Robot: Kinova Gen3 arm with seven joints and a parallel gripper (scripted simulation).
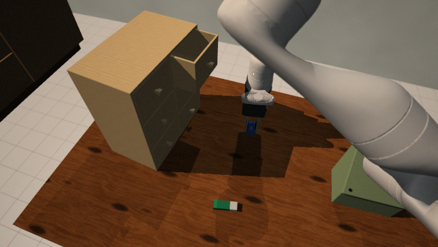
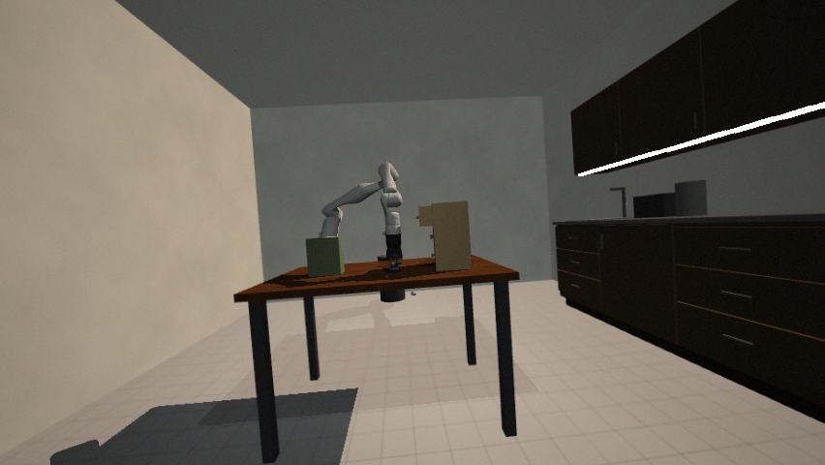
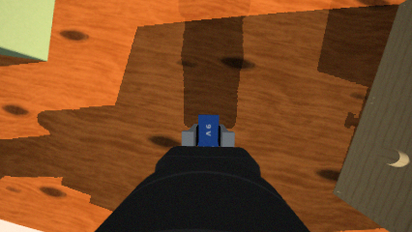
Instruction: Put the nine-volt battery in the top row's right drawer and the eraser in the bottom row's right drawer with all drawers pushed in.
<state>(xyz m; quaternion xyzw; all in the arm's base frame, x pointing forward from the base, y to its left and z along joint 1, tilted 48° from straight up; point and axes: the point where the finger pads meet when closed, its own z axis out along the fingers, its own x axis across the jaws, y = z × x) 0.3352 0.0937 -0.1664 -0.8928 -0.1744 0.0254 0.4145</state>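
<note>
The small blue stick is 110 mm to the right of my hand, 30 mm below it and 10 mm behind it. Also, from my hand: nine-volt battery (10 mm to the right, 10 mm below); eraser (270 mm to the left, 30 mm below, 30 mm behind).
</note>
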